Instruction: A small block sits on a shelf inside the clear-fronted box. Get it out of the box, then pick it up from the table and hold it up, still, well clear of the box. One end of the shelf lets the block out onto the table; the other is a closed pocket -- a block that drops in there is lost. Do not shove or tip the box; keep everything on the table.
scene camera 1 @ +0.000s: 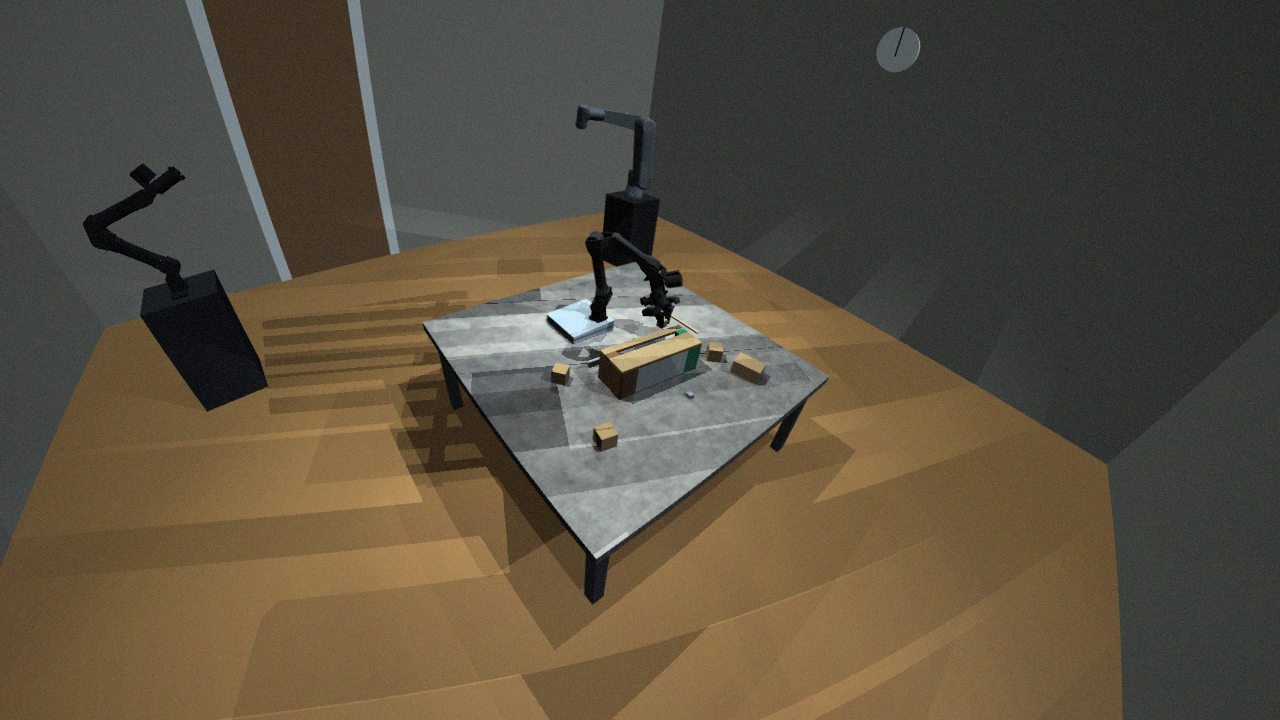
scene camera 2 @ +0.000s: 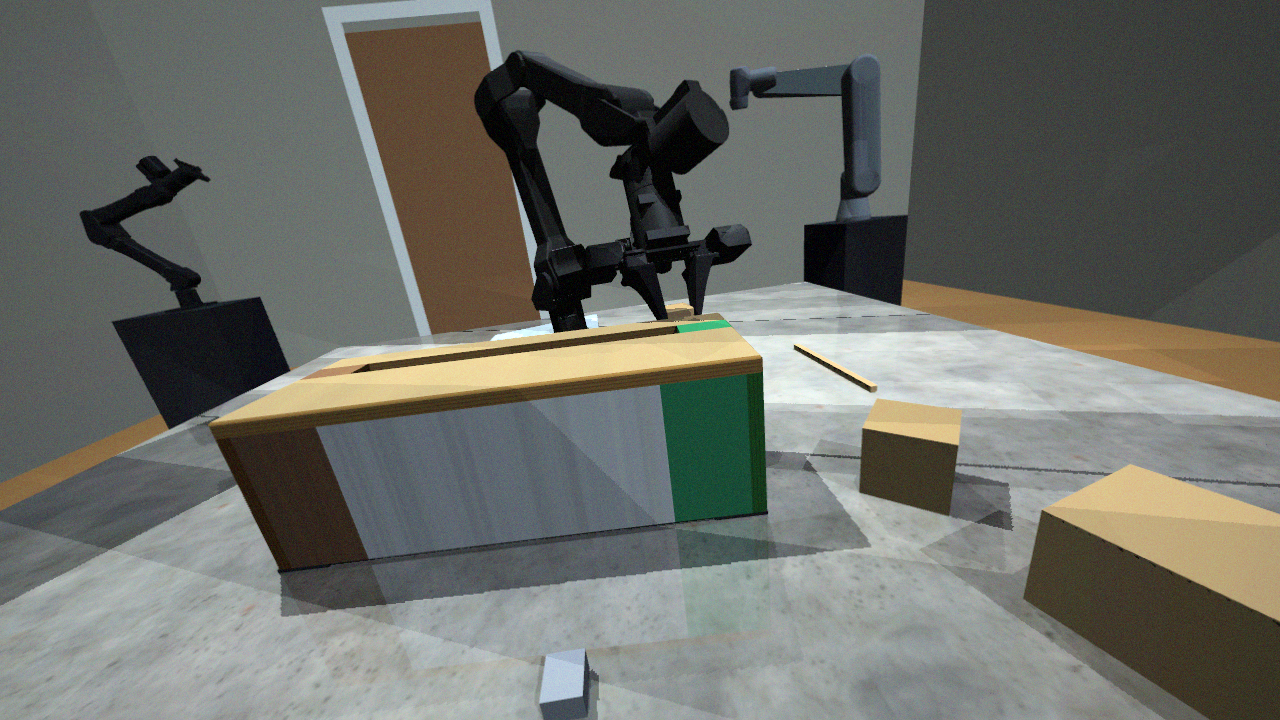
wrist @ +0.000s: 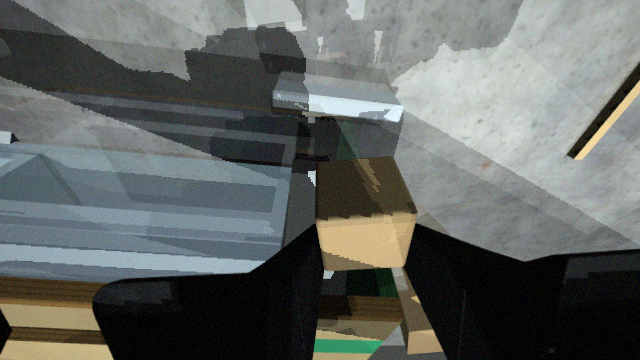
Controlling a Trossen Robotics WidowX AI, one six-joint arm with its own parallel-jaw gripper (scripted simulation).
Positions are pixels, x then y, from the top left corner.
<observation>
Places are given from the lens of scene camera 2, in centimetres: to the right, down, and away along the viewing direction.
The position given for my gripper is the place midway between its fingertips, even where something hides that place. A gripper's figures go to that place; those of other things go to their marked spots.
my gripper (scene camera 2: 682, 327): 5, -4, 47
thin stick (scene camera 2: 856, 379): 27, 2, 52
</observation>
